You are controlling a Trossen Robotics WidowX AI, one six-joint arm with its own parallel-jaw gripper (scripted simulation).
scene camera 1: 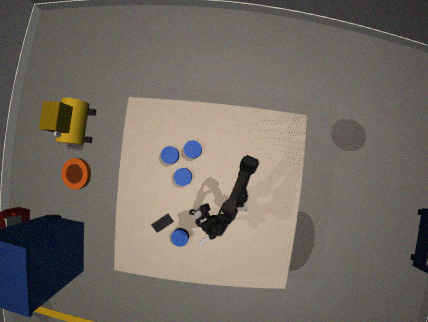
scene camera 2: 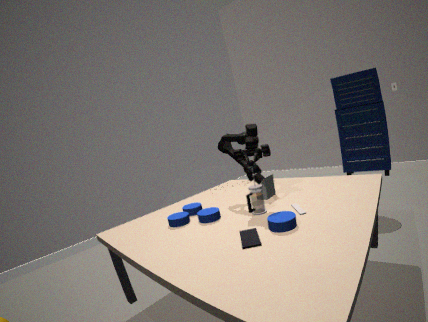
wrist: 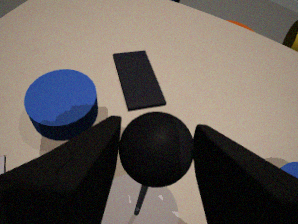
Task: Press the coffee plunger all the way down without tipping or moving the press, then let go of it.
Scene:
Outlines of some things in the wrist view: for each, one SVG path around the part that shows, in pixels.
My gripper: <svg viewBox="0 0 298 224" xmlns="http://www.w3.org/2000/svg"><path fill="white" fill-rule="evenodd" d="M196 125L193 135L194 168L196 168L196 183L198 190L200 190L202 206L204 206L206 224L298 224L297 177L283 172L282 169L275 167L270 161L263 160L261 156L247 151L247 148L242 147L237 141L234 143L229 137L222 135L222 133L217 132L216 129L209 127L209 125ZM121 116L110 115L105 117L100 123L93 125L93 127L86 129L84 132L78 133L76 137L52 149L47 155L36 157L36 159L0 175L0 224L101 224L106 208L106 198L109 196L110 186L112 186L114 175L116 175Z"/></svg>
A blue disc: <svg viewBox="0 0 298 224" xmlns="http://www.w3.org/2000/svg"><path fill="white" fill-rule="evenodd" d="M56 69L56 71L47 72L45 75L37 77L29 85L29 89L24 96L24 107L32 124L35 125L37 133L48 137L48 139L67 141L76 137L78 133L92 127L94 121L96 121L98 116L97 89L93 81L81 71Z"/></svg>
A flat black slab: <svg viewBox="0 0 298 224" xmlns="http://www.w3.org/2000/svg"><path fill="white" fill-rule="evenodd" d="M145 49L114 53L113 55L118 80L120 80L128 111L166 105L164 93L161 91L156 73L153 71Z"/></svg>

